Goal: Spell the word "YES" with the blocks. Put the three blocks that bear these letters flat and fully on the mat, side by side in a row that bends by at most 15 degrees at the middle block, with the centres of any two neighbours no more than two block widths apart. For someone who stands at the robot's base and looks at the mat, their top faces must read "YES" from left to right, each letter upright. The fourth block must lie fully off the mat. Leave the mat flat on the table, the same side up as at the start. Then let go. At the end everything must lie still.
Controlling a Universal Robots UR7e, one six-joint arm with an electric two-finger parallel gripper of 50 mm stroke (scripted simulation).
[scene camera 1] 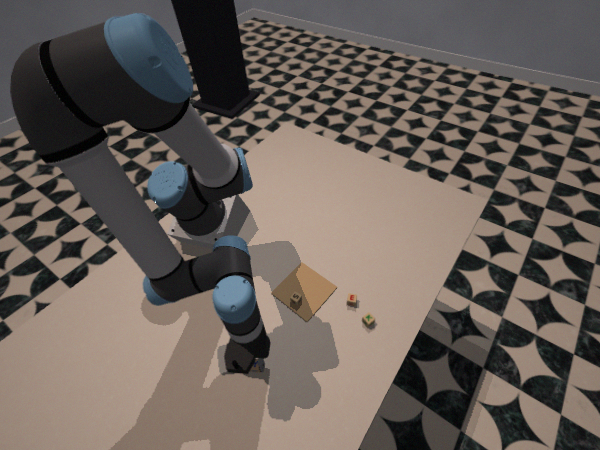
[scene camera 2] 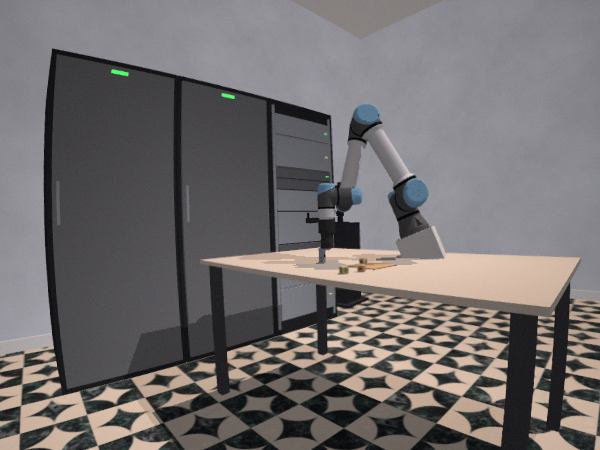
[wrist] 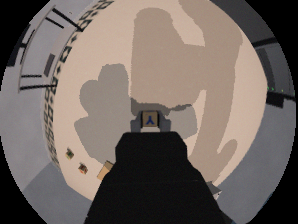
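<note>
My gripper is there in the pictures, and I can see a mat in them too.
</note>
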